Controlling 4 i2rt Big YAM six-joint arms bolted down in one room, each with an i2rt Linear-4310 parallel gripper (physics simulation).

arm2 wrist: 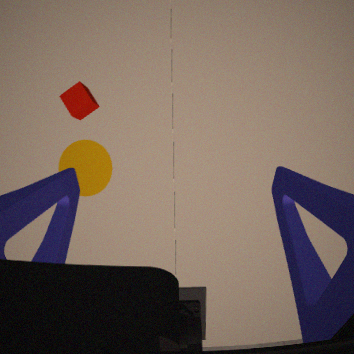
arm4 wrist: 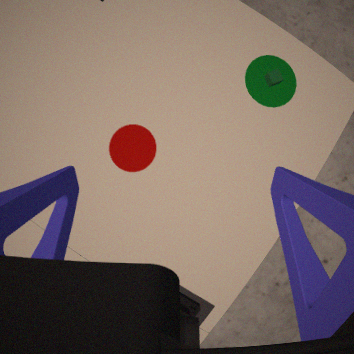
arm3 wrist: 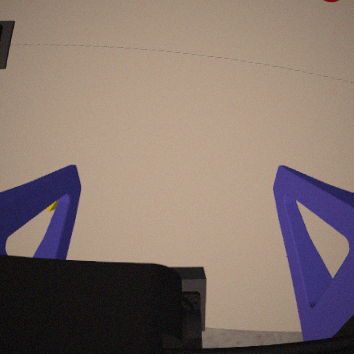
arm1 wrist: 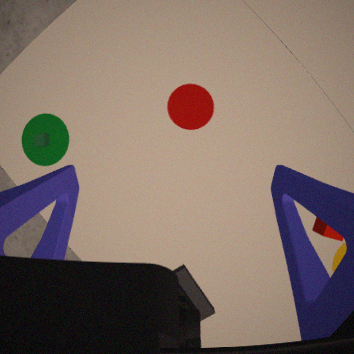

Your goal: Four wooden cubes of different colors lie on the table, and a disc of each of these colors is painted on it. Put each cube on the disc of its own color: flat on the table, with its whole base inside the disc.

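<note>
Red cube (arm2 wrist: pixel 78 100), out of frame in the arm4 wrist view, out of frame in the arm3 wrist view. Yellow disc (arm2 wrist: pixel 92 163). Red disc (arm4 wrist: pixel 132 147) (arm1 wrist: pixel 190 106). Green disc (arm4 wrist: pixel 278 94) (arm1 wrist: pixel 49 123).
</note>
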